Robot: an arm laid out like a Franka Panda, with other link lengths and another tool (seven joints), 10 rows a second.
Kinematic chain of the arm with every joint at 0, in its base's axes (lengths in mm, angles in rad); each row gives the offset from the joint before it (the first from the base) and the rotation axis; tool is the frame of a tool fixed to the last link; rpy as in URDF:
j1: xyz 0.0 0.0 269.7 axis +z
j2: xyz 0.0 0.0 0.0 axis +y
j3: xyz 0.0 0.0 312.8 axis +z
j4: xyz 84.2 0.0 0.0 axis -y
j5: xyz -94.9 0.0 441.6 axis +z
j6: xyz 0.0 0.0 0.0 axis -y
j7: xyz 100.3 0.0 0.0 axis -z
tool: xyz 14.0 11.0 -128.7 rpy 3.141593 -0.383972 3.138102
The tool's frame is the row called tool.
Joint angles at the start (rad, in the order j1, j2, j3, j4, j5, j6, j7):
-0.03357, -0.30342, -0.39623, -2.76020, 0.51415, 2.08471, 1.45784
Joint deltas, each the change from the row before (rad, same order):
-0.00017, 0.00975, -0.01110, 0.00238, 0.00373, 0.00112, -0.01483
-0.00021, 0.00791, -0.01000, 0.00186, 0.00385, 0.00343, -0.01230
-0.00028, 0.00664, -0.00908, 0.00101, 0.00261, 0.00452, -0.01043
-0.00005, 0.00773, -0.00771, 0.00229, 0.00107, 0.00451, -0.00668
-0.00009, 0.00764, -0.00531, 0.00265, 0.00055, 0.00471, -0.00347
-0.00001, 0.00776, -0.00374, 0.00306, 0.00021, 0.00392, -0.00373
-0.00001, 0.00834, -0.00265, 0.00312, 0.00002, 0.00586, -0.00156
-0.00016, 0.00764, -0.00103, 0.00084, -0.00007, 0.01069, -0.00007
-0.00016, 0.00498, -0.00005, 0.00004, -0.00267, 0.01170, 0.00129
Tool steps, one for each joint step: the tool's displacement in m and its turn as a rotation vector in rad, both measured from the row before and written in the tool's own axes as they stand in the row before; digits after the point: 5 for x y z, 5 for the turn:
-0.00446, 0.00215, -0.00174, -0.00003, 0.00621, 0.00016
-0.00381, 0.00207, -0.00197, -0.00317, 0.00594, -0.00006
-0.00363, 0.00182, -0.00192, -0.00414, 0.00448, -0.00015
-0.00325, 0.00203, -0.00180, -0.00468, 0.00179, 0.00171
-0.00261, 0.00196, -0.00139, -0.00495, -0.00014, 0.00267
-0.00215, 0.00189, -0.00099, -0.00335, -0.00135, 0.00140
-0.00208, 0.00208, -0.00084, -0.00509, -0.00278, 0.00238
-0.00237, 0.00192, -0.00036, -0.00799, -0.00452, 0.00215
-0.00163, 0.00165, -0.00052, -0.00852, -0.00633, -0.00026

